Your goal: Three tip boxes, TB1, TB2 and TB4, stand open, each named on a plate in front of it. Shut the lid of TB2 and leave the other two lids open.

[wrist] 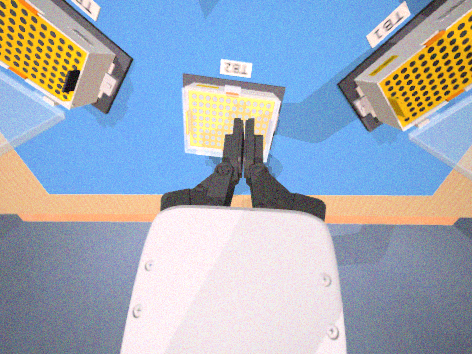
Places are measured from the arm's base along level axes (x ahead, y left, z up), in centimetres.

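Pixels of known places: gripper, between the fingertips: (244, 130).
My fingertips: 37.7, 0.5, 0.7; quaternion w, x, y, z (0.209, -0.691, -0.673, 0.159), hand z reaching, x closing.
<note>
Ahead of a thing's pixels: the offset from my fingertips to its top centre, as dx, dy, dz. "pt": to the spot under its first point. Level surfaces: height alone.
TB2 {+1.4, -1.9, -8.5} (207, 117) stands at the middle, behind its name plate {pt -4.0, -0.9, -16.0} (236, 68). Its clear lid lies flat over the yellow tip rack, which shows pale through it; the lid is down. My gripper (244, 130) is shut and empty, above the TB2 box; it hides part of the lid's near side. TB1 {-2.5, +23.5, -8.8} (425, 75) stands open at the right, its clear lid {pt +4.4, +25.6, -8.2} (447, 132) folded back behind it. The left box {-7.9, -25.0, -8.8} (42, 50) stands open too, its clear lid (25, 112) folded back; its plate {pt -11.7, -19.8, -16.0} (86, 7) is cut off by the view's top edge.
The boxes stand on dark bases on a blue mat {dz -16.2} (155, 175). A wooden table edge (100, 207) runs along the near side, with grey floor (60, 285) beyond it. The left box has a black piece {pt -4.0, -21.0, -9.5} (71, 81) at its corner. TB1's plate {pt -7.4, +19.0, -16.0} (388, 25) is at the upper right.
</note>
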